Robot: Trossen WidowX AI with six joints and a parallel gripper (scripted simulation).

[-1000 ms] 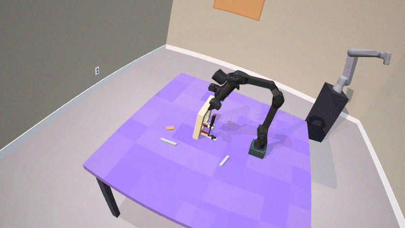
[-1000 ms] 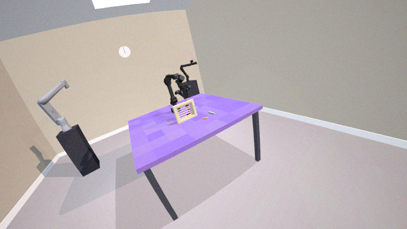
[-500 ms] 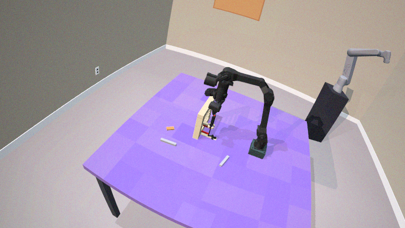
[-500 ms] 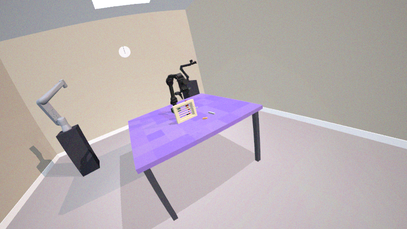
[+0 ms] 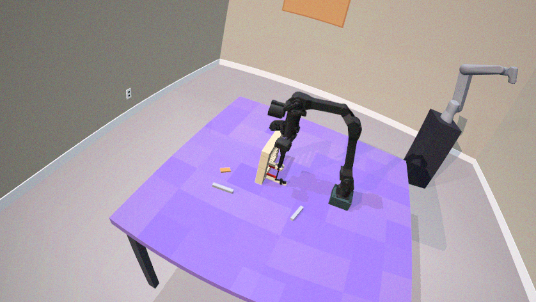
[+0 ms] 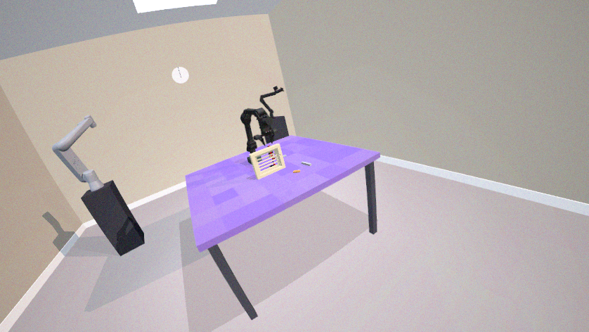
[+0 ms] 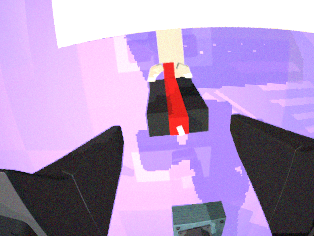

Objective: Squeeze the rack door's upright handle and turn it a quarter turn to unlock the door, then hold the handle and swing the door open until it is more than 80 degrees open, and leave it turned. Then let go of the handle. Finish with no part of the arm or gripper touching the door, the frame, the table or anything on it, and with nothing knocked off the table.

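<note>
The handle lies 10 mm behind my gripper tip and 80 mm below it. From my gripper tip the other things lie so: grey bar 220 mm ahead, 140 mm to the left, 180 mm below; small orange block 240 mm ahead, 20 mm to the left, 190 mm below.
</note>
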